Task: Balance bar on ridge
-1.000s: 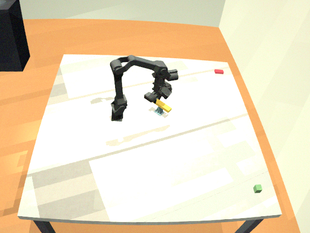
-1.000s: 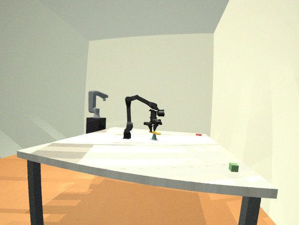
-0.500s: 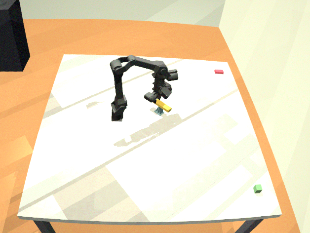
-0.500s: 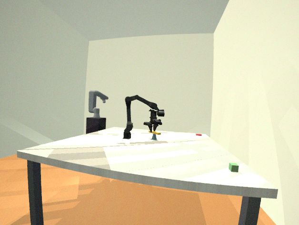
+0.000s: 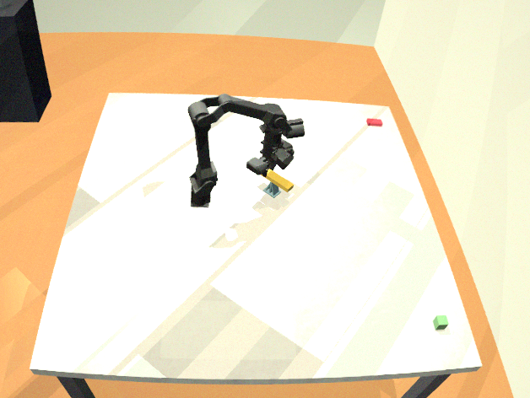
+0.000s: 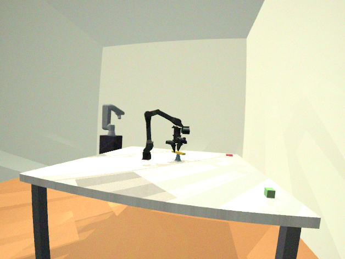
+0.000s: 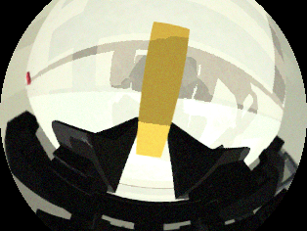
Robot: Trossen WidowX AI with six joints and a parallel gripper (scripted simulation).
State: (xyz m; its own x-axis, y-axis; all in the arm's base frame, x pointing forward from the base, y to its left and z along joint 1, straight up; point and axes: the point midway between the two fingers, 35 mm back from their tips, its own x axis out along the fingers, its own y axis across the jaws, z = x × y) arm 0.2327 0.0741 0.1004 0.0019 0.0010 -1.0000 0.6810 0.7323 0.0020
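My gripper tip is 2 cm short of the yellow bar and 2 cm to the left of it. The rest, counted from my gripper tip: green cube: 51 cm ahead, 57 cm to the right, 5 cm below; small red block: 51 cm ahead, 43 cm to the left, 6 cm below.
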